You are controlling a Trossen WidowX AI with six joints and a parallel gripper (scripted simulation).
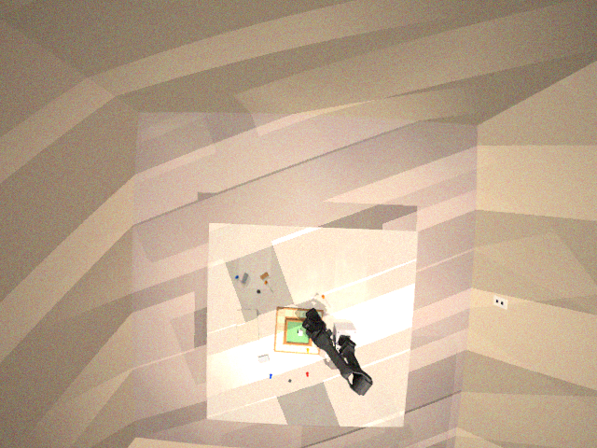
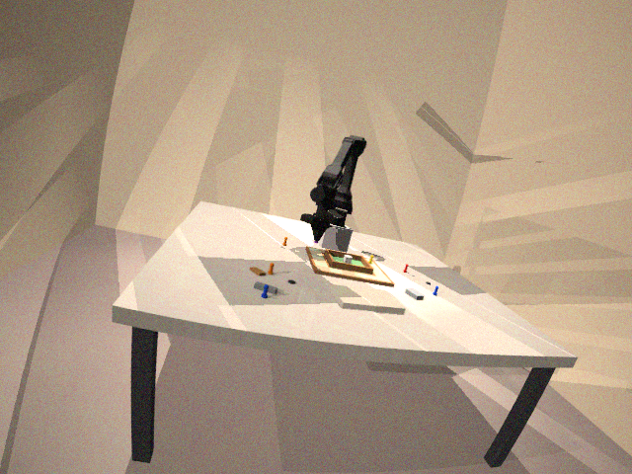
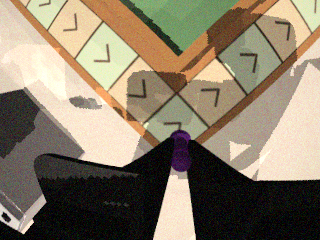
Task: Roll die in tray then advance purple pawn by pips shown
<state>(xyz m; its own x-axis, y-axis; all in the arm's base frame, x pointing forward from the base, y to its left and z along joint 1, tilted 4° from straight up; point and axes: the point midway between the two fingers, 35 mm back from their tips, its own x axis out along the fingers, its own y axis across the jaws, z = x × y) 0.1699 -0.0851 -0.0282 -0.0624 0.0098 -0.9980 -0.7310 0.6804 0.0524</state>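
Right now the white die is 80 mm ahead of my gripper tip, 120 mm to the left of it and 20 mm below it. Round my gripper tip: green tray 100 mm ahead, 120 mm to the left, 40 mm below; purple pawn 10 mm above; yellow pawn 20 mm ahead, 230 mm to the left, 20 mm below.
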